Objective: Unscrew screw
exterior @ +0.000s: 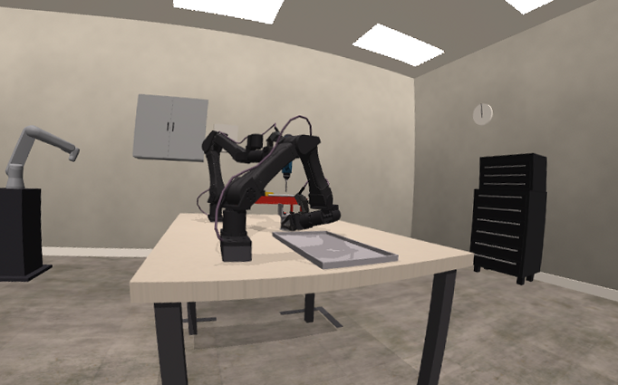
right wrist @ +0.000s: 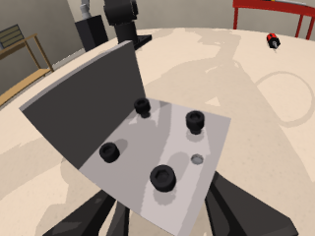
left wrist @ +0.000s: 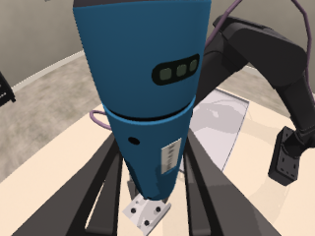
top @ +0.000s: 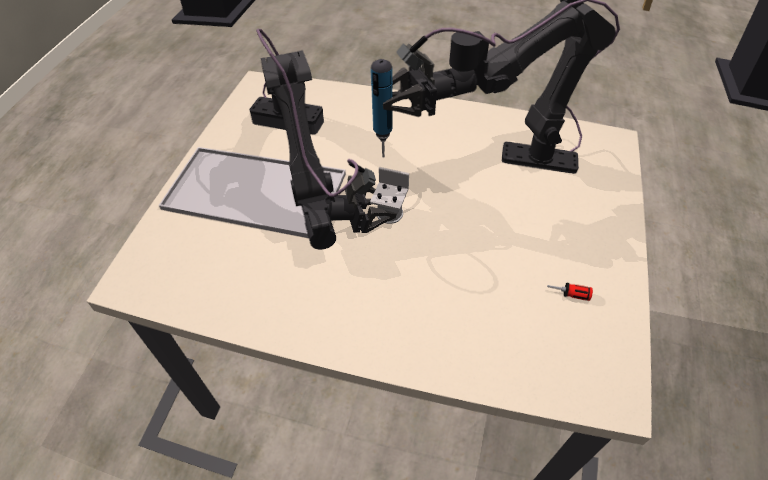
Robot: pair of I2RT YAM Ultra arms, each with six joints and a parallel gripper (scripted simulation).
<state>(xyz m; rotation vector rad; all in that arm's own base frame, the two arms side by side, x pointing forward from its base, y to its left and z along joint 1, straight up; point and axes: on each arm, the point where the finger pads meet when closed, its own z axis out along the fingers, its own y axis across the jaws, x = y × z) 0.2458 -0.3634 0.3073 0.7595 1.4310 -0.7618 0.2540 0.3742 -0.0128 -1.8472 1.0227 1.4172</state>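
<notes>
Now: right hand 5 cm below the grey L-shaped bracket. The rest, counted from my right hand: shallow grey tray 35 cm to the right, 2 cm below; then small red-handled screwdriver 14 cm ahead, 43 cm to the left, 1 cm below.
</notes>
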